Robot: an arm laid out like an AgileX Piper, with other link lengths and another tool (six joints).
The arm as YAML. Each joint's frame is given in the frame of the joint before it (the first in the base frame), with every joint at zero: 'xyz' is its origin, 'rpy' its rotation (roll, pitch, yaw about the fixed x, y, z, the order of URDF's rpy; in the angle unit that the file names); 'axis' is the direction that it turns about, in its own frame. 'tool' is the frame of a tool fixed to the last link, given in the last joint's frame.
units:
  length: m
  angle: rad
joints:
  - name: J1
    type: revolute
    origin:
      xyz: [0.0, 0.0, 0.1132]
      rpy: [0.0, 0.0, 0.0]
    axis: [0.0, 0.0, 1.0]
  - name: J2
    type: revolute
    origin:
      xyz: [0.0, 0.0, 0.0]
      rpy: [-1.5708, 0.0, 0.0]
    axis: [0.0, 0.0, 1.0]
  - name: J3
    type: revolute
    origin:
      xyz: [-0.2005, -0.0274, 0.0]
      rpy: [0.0, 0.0, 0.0]
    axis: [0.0, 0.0, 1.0]
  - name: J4
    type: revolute
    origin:
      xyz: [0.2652, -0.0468, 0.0]
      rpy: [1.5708, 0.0, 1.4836]
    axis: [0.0, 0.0, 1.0]
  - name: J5
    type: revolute
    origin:
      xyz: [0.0, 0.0, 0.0]
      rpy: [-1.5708, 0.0, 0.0]
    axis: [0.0, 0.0, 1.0]
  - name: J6
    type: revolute
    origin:
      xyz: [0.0, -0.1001, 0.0]
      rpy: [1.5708, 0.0, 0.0]
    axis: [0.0, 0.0, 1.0]
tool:
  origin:
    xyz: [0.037, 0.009, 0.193]
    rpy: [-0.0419, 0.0, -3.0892]
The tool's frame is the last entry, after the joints.
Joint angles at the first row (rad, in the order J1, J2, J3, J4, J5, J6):
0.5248, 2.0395, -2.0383, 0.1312, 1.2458, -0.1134
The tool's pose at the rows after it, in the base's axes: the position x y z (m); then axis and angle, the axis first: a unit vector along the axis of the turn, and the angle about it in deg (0 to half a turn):
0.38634 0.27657 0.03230 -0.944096 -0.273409 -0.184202 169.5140
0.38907 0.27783 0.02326 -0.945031 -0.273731 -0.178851 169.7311
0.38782 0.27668 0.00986 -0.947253 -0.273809 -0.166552 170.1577
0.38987 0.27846 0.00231 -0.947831 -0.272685 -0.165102 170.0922
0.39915 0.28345 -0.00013 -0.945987 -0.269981 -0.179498 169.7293
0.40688 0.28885 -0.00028 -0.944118 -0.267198 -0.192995 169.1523
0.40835 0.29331 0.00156 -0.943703 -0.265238 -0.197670 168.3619
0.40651 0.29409 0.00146 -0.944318 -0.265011 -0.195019 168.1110
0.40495 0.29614 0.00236 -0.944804 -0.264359 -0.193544 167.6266
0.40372 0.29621 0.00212 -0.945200 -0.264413 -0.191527 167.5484
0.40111 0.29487 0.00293 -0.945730 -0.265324 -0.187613 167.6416
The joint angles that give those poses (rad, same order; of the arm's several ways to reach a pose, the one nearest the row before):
0.5294, 2.1202, -2.1088, 0.1346, 1.2457, -0.1126
0.5294, 2.1572, -2.1336, 0.1336, 1.2450, -0.1131
0.5293, 2.1886, -2.1379, 0.1324, 1.2439, -0.1131
0.5294, 2.2076, -2.1390, 0.1346, 1.2285, -0.1131
0.5294, 2.2188, -2.1390, 0.1346, 1.1874, -0.1131
0.5294, 2.2254, -2.1393, 0.1387, 1.1519, -0.1131
0.5294, 2.2254, -2.1402, 0.1503, 1.1402, -0.1131
0.5294, 2.2254, -2.1401, 0.1559, 1.1444, -0.1131
0.5294, 2.2254, -2.1421, 0.1649, 1.1473, -0.1131
0.5294, 2.2254, -2.1420, 0.1672, 1.1508, -0.1131
0.5294, 2.2218, -2.1420, 0.1672, 1.1626, -0.1131

